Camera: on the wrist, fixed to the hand. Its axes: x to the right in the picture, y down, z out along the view.
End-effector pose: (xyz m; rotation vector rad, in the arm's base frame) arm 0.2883 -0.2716 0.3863 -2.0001 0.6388 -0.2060
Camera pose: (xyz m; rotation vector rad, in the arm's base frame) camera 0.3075 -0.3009 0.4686 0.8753 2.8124 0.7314
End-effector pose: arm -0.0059 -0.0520 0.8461 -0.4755 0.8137 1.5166
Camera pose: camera 0.0467 -0.0806 0.7796 -0.4186 -0.8890 -1.1963
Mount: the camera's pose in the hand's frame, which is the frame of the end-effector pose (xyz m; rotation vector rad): 0.0216 -0.0664 -0.0559 0.1374 0.8371 2.9998
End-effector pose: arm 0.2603 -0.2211 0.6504 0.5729 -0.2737 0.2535
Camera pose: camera 0.3112 -0.2401 0.5794 0.3508 0.0401 -2.9512
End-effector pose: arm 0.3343 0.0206 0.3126 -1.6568 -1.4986 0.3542
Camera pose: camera 0.3338 0.0129 0.4017 -1.8297 2.2748 0.7871
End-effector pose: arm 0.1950 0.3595 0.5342 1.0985 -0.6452 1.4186
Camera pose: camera 0.2473 0.4300 0.5168 0.9509 0.6539 -1.6823
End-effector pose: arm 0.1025 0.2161 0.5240 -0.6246 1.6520 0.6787
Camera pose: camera 0.1090 0.1291 0.5044 -1.5466 -1.0776 -1.1447
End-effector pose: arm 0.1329 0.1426 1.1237 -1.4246 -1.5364 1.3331
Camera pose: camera 0.1601 0.1841 1.1981 1.8336 -1.6545 -0.5224
